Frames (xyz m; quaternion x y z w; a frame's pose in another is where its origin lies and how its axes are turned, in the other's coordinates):
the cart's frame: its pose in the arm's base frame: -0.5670 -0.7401 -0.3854 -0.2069 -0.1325 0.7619 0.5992
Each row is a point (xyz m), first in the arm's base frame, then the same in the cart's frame.
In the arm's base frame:
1: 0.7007 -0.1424 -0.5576
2: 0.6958 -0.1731 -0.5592
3: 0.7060 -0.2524 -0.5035
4: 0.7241 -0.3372 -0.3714
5: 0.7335 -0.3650 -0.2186
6: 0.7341 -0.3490 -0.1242
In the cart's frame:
1: 0.3568 -1.1581 -0.7249
2: 0.3283 -1.1456 -0.7254
3: 0.2408 -1.1598 -0.6849
4: 0.1345 -1.2139 -0.5813
5: 0.0818 -1.2838 -0.4526
6: 0.0824 -1.3308 -0.3692

